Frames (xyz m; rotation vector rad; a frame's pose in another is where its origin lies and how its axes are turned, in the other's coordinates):
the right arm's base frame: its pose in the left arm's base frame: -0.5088 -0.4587 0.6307 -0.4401 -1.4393 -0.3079
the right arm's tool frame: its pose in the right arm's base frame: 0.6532 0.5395 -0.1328 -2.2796 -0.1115 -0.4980
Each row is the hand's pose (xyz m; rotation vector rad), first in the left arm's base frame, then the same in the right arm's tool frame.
Working: the left arm's base frame: its pose in the right arm's tool frame: -1.1666 -0.2903 -0.1697 1.8367 0.6124 2.3526

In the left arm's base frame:
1: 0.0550 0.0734 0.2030 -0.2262 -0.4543 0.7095
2: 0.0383 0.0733 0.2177 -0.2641 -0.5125 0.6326
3: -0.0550 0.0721 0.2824 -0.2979 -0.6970 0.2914
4: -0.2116 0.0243 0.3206 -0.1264 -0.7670 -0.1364
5: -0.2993 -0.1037 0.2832 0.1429 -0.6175 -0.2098
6: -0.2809 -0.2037 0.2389 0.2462 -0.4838 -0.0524
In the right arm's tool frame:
1: -0.9767 -0.2889 -0.0533 -2.2876 0.3518 -1.7756
2: -0.9583 -0.2903 -0.0657 -2.3971 0.3394 -1.7859
3: -0.8719 -0.3023 -0.1384 2.4873 -0.0854 1.6068
4: -0.8015 -0.2982 -0.2910 2.3053 0.4460 1.3820
5: -0.8348 -0.2181 -0.4250 2.2653 0.8407 1.5210
6: -0.8986 -0.1320 -0.4535 2.3427 0.8927 1.7563

